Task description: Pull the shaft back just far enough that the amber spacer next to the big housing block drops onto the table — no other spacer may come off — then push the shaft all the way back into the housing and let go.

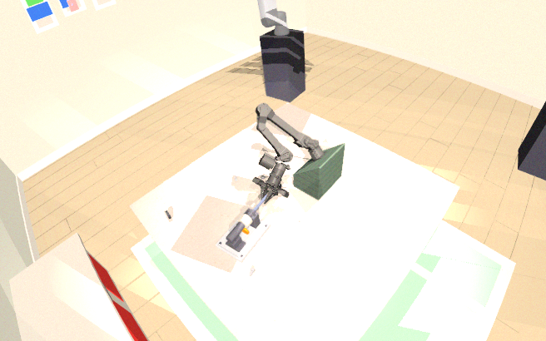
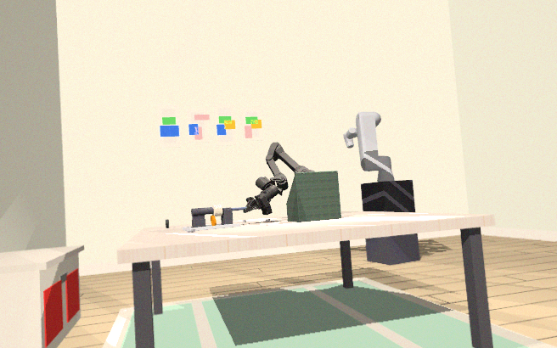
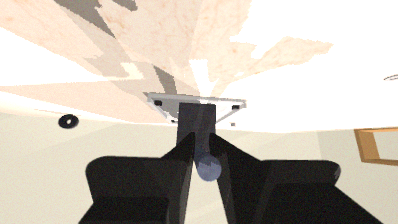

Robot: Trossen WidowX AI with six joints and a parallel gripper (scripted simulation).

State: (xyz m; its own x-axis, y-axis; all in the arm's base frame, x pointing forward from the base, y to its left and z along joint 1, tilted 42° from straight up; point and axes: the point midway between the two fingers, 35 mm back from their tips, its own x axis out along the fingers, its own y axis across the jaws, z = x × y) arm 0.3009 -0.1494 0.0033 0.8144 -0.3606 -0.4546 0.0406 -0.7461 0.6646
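The blue-grey shaft lies 60 mm ahead of my gripper tip and 20 mm above it. Round my gripper tip: white spacer: 130 mm ahead, 20 mm above; then amber spacer: 160 mm ahead, 30 mm below, 10 mm to the left; then small dark ring: 390 mm to the right, 300 mm ahead, 40 mm below.
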